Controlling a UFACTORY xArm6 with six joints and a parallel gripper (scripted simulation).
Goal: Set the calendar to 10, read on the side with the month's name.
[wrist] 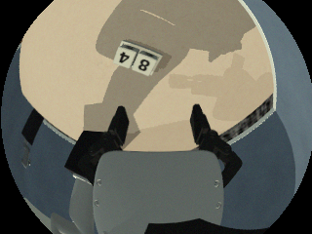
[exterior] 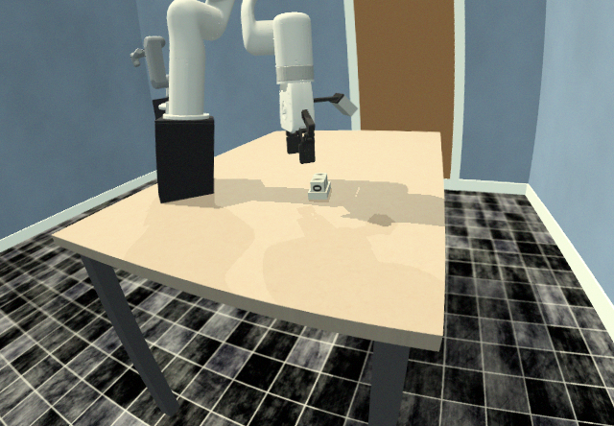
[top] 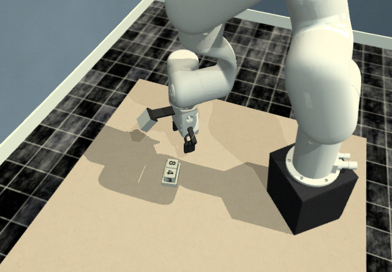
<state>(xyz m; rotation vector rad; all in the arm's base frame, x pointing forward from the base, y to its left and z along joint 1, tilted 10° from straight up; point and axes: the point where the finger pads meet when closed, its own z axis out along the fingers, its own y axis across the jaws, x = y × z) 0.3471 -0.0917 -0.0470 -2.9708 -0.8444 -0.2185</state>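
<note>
My hand is 20 mm short of the white cube, 40 mm to the right of it and 90 mm above it. The rest, counted from my hand: tray (20 mm ahead, 60 mm to the left, 110 mm below).
</note>
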